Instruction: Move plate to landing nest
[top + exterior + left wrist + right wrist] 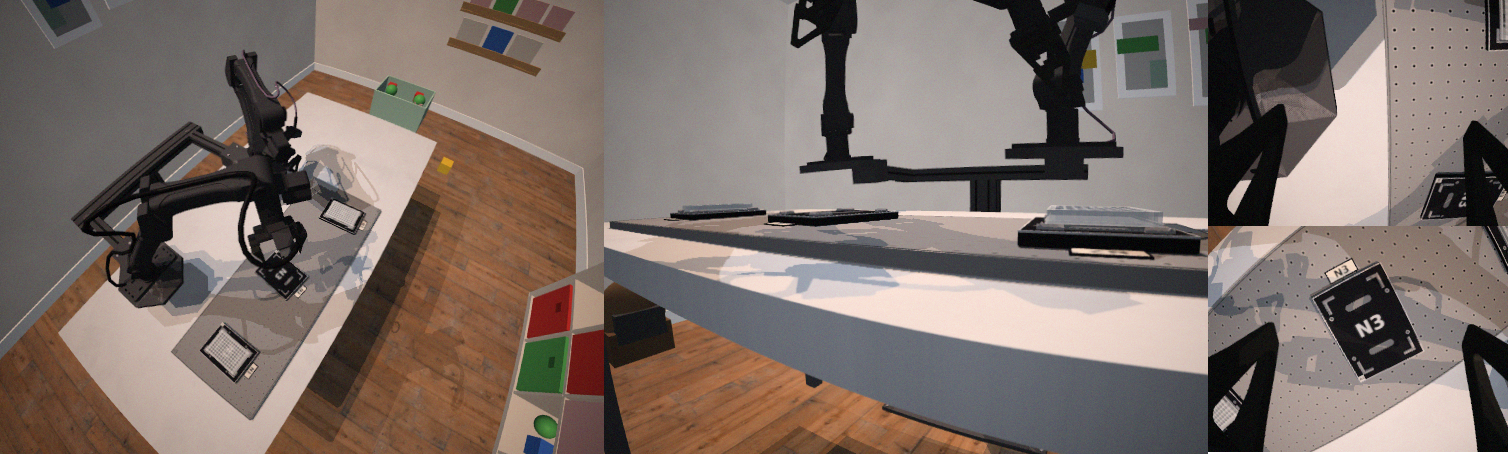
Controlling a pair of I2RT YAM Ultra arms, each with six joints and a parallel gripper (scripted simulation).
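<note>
The N3 nest is 50 mm behind my right hand, 20 mm to the left of it and 290 mm below it. Round my right hand: plate: 380 mm to the left, 270 mm below.
</note>
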